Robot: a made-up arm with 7 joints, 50 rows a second.
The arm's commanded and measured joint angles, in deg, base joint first. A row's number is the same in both.
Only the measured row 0 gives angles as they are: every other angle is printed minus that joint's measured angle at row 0.
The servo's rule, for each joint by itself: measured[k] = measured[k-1] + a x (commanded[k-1-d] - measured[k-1]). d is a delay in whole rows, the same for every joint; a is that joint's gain. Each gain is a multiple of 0.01, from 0.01 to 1. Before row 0 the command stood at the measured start. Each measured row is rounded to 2 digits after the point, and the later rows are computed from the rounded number. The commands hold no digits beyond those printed.
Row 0, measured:
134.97, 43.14, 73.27, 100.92, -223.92, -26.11, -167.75
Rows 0 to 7, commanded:
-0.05, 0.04, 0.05, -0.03, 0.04, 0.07, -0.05
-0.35, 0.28, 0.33, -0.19, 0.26, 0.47, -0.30
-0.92, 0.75, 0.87, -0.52, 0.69, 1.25, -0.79
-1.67, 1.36, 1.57, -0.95, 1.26, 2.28, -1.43
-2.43, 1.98, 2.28, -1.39, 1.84, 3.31, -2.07
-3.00, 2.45, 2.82, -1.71, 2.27, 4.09, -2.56
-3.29, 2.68, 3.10, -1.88, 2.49, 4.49, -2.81
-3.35, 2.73, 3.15, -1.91, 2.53, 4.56, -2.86
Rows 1 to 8, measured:
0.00, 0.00, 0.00, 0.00, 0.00, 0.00, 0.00
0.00, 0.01, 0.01, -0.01, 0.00, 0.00, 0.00
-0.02, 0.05, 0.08, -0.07, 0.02, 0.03, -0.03
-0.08, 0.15, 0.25, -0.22, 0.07, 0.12, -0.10
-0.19, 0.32, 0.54, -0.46, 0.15, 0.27, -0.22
-0.35, 0.55, 0.92, -0.77, 0.27, 0.48, -0.39
-0.54, 0.82, 1.34, -1.08, 0.41, 0.73, -0.59
-0.73, 1.08, 1.73, -1.34, 0.56, 0.99, -0.79
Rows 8 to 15, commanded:
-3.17, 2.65, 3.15, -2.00, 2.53, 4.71, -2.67
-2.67, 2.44, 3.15, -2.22, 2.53, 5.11, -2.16
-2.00, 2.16, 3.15, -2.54, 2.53, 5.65, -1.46
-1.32, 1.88, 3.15, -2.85, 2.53, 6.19, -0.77
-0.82, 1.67, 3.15, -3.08, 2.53, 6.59, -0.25
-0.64, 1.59, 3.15, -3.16, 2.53, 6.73, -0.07
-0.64, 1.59, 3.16, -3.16, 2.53, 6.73, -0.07
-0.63, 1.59, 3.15, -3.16, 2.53, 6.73, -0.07
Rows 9 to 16, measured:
-0.91, 1.31, 2.04, -1.53, 0.70, 1.24, -0.98
-1.07, 1.50, 2.28, -1.69, 0.83, 1.48, -1.13
-1.18, 1.63, 2.47, -1.86, 0.95, 1.73, -1.22
-1.24, 1.70, 2.62, -2.08, 1.06, 2.00, -1.24
-1.25, 1.73, 2.74, -2.33, 1.16, 2.29, -1.20
-1.22, 1.72, 2.83, -2.58, 1.26, 2.59, -1.11
-1.18, 1.70, 2.90, -2.77, 1.35, 2.88, -1.02
-1.14, 1.68, 2.96, -2.90, 1.43, 3.15, -0.93

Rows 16 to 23, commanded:
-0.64, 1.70, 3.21, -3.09, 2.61, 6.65, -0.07
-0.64, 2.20, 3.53, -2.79, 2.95, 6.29, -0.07
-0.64, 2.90, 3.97, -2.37, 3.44, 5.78, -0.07
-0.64, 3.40, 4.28, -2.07, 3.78, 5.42, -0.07
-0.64, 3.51, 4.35, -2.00, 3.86, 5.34, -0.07
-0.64, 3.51, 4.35, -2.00, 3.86, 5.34, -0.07
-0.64, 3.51, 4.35, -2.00, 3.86, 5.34, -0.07
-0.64, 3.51, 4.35, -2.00, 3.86, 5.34, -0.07
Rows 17 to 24, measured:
-1.10, 1.67, 3.00, -2.99, 1.51, 3.40, -0.85
-1.07, 1.67, 3.05, -3.02, 1.59, 3.63, -0.78
-1.04, 1.74, 3.16, -2.94, 1.69, 3.82, -0.72
-1.01, 1.90, 3.34, -2.75, 1.81, 3.96, -0.66
-0.98, 2.11, 3.55, -2.53, 1.95, 4.06, -0.61
-0.96, 2.31, 3.73, -2.36, 2.08, 4.15, -0.56
-0.94, 2.48, 3.87, -2.24, 2.20, 4.23, -0.52
-0.92, 2.62, 3.98, -2.16, 2.32, 4.31, -0.48

